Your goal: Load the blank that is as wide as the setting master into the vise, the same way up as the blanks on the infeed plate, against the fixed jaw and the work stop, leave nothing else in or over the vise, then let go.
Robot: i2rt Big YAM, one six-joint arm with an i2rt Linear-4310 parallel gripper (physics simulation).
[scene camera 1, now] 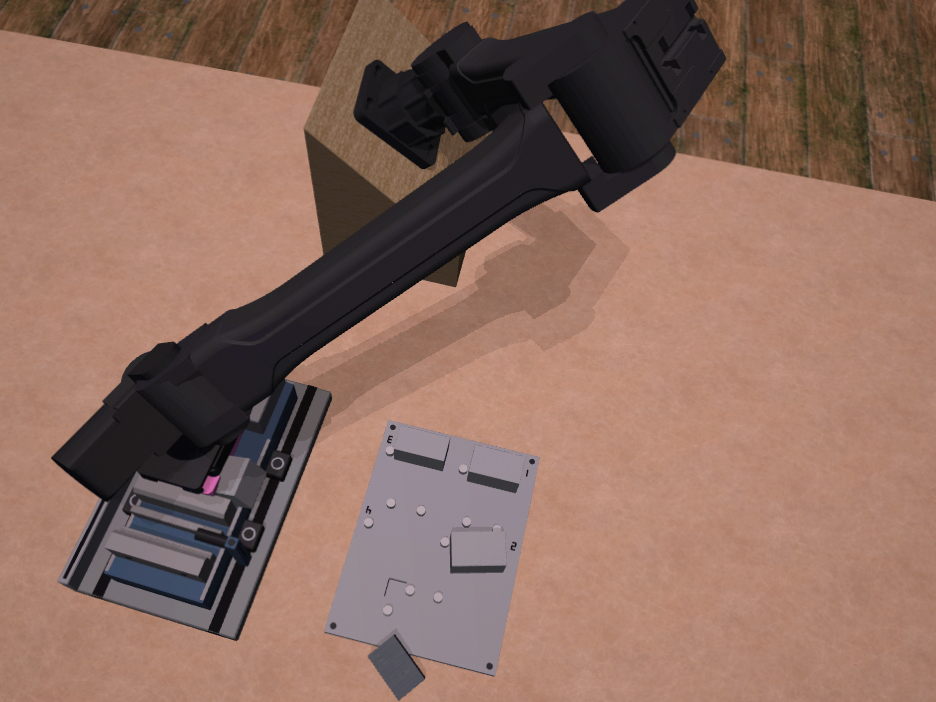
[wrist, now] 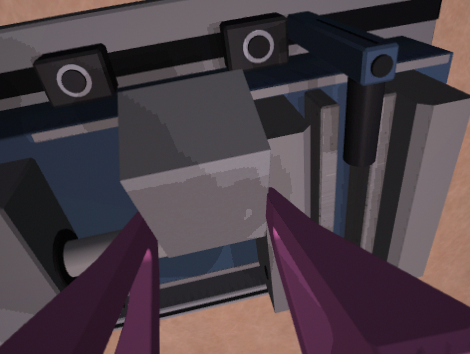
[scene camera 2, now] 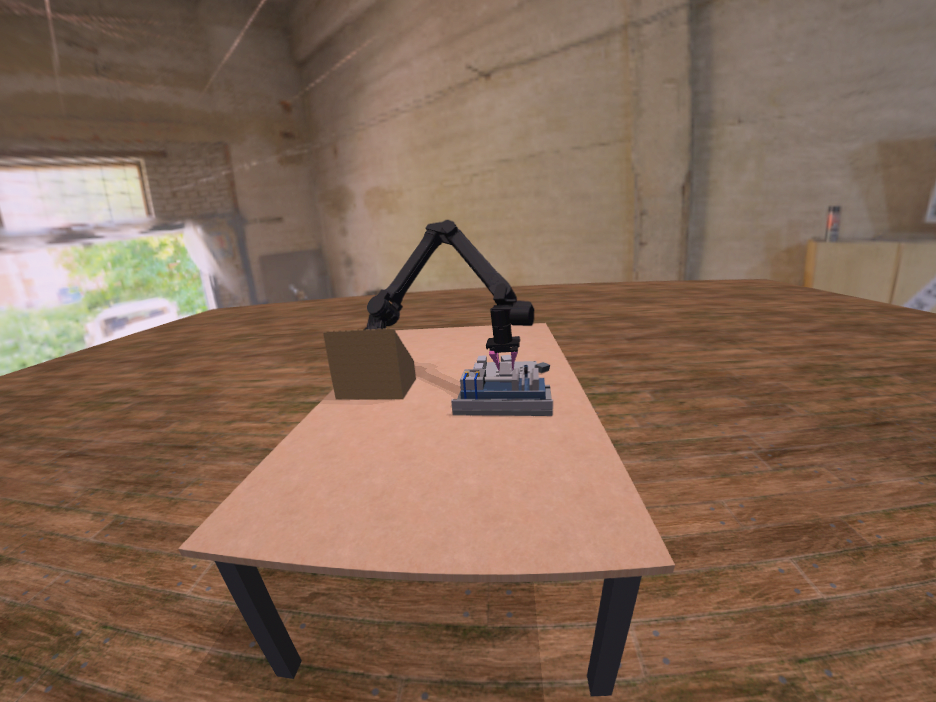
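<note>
My gripper is shut on a light grey blank, level above the vise. In the wrist view the blank is over the screw side, beside the near jaw; whether they touch is unclear. Right of that jaw are a thin upright strip, the work stop's black rod and the far jaw. Blanks rest on the infeed plate. The setting master cannot be identified.
A dark grey block lies at the infeed plate's lower edge. The work stop's blue arm reaches over the vise's side. Black clamps stand along the base. A brown box stands near the arm's base.
</note>
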